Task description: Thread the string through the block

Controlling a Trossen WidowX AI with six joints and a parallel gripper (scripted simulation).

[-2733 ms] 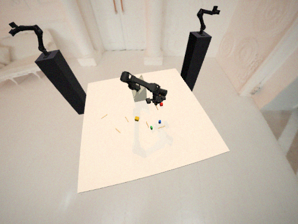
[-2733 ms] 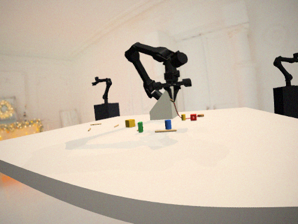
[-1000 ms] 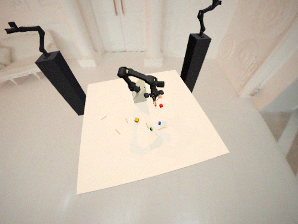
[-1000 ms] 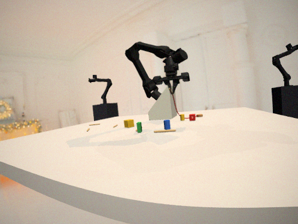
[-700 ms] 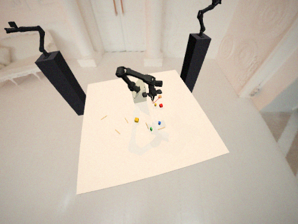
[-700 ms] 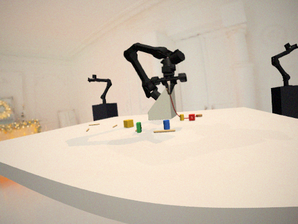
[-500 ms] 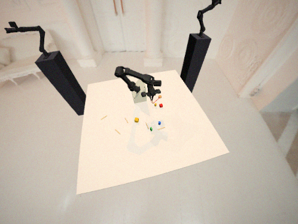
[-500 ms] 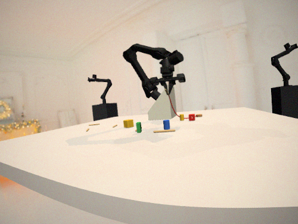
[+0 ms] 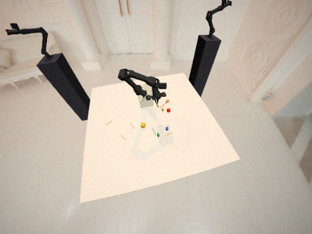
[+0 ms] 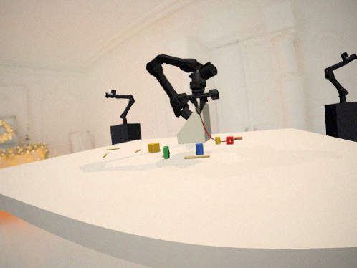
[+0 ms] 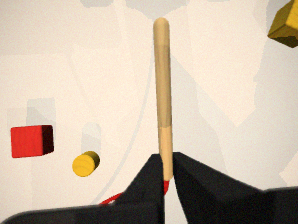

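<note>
Now: the round wooden button 15 cm to the left of my gripper tip, 15 cm behind it and 14 cm below it. The rest, counted from my gripper tip: yellow round button 13 cm below, 7 cm to the left, 2 cm behind; then red block 13 cm to the left, 13 cm below; then yellow cube 17 cm to the right, 14 cm ahead, 12 cm below.
</note>
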